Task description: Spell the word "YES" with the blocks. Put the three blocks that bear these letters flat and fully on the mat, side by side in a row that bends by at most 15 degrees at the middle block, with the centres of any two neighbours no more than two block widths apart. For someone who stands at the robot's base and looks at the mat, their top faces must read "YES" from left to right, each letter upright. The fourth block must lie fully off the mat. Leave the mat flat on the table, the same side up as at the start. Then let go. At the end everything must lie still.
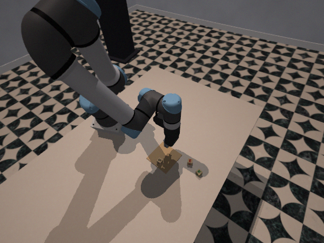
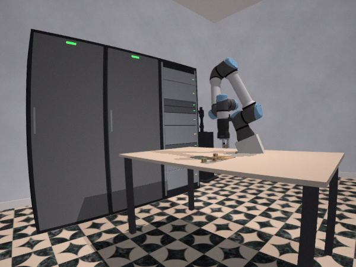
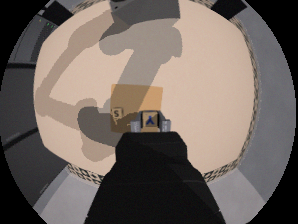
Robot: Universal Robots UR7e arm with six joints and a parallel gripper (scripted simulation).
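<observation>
Right now the mat is 80 mm below my hand and 40 mm to the right of it. The rest, counted from my hand: S block (80 mm to the right, 70 mm below, 10 mm behind).
</observation>
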